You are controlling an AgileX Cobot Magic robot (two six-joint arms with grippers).
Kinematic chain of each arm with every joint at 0, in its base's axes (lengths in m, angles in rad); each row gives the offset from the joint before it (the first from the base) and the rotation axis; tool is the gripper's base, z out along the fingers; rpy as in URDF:
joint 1: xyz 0 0 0.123 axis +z
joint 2: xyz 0 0 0 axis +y
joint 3: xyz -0.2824 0 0.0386 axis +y
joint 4: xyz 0.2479 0 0.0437 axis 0.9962 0 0.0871
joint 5: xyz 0 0 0 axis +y
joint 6: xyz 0.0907 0 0.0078 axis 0.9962 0 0.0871
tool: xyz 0 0 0 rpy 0 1.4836 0
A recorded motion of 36 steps. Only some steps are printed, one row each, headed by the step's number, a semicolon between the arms.
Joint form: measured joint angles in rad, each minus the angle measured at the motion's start. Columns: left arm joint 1, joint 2, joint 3, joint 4, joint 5, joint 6; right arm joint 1, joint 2, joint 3, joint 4, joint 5, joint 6.
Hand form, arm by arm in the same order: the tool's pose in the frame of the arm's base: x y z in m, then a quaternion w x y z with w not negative. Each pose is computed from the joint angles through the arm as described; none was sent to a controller.
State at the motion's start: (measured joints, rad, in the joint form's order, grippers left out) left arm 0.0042 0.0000 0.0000 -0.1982 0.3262 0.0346; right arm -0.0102 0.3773 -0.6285 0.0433 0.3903 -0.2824
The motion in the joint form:
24: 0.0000 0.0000 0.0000 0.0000 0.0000 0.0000; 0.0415 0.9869 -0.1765 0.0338 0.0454 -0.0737
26: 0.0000 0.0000 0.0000 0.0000 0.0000 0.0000; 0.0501 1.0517 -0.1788 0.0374 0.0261 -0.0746
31: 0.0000 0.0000 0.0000 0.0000 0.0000 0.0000; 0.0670 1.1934 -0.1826 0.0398 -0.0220 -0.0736
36: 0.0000 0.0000 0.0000 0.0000 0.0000 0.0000; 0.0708 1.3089 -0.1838 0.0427 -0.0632 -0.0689
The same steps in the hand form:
24: 0.0539 -0.0055 0.1842 0.61622 -0.04221 0.78324 -0.07089; 0.2689 0.0114 0.2411 0.32531 -0.15465 0.93251 -0.02619
26: 0.0539 -0.0055 0.1842 0.61622 -0.04221 0.78324 -0.07089; 0.2778 0.0141 0.2251 0.30517 -0.15804 0.93884 -0.02166
31: 0.0539 -0.0055 0.1842 0.61622 -0.04221 0.78324 -0.07089; 0.2938 0.0194 0.1879 0.26247 -0.16484 0.95064 -0.01470
36: 0.0539 -0.0055 0.1842 0.61622 -0.04221 0.78324 -0.07089; 0.3029 0.0209 0.1554 0.22720 -0.16325 0.96001 -0.01035

